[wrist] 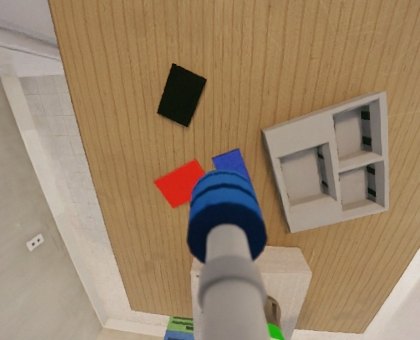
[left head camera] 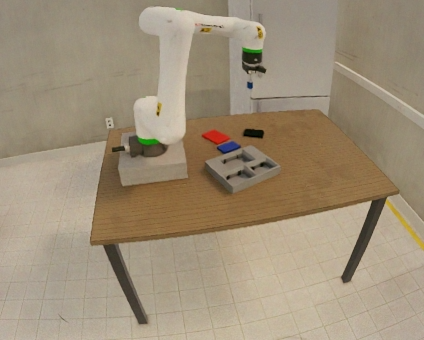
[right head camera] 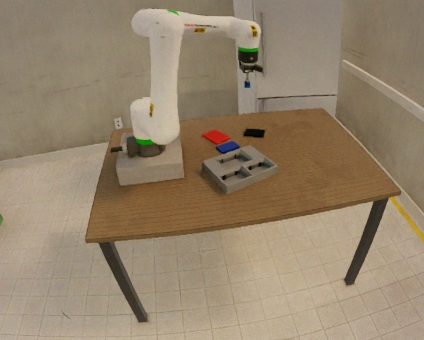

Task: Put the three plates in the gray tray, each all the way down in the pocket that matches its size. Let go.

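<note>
A red plate lies flat on the table at the back. A smaller blue plate lies between it and the tray; in the wrist view the cup hides part of it. A black plate lies flat to the right of the red one in the head views. The gray tray has three empty pockets with dark marks. My suction cup hangs high above the table and holds nothing.
The arm's pale base block stands on the left part of the wooden table. A tall light cabinet stands behind the table's back edge.
</note>
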